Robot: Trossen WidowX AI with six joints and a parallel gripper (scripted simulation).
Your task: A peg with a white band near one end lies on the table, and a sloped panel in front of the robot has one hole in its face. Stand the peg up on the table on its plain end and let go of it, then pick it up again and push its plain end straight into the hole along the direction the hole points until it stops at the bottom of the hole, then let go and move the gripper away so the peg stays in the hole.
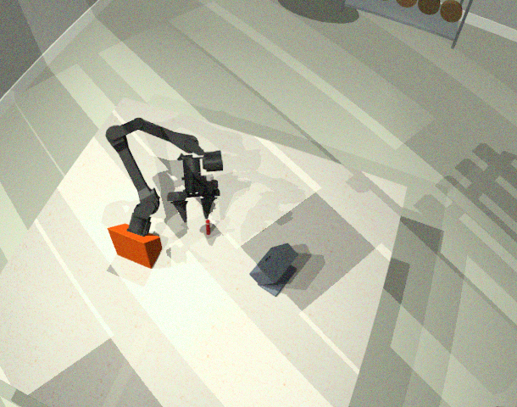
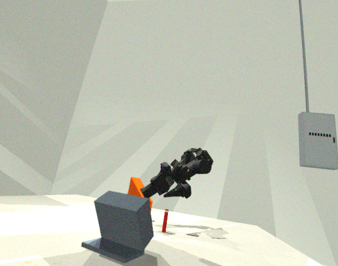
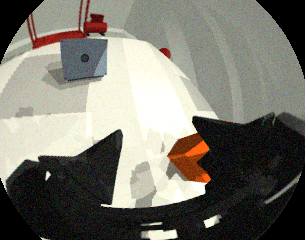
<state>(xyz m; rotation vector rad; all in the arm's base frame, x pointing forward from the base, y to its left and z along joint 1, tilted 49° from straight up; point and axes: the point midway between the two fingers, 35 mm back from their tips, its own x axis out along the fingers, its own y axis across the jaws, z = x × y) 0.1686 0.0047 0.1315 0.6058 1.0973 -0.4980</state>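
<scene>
My gripper tip is now 20 mm short of the red peg, 50 mm to the right of it and 90 mm above it. Round my gripper tip: grey-blue panel block: 280 mm ahead, 50 mm to the right, 80 mm below.
</scene>
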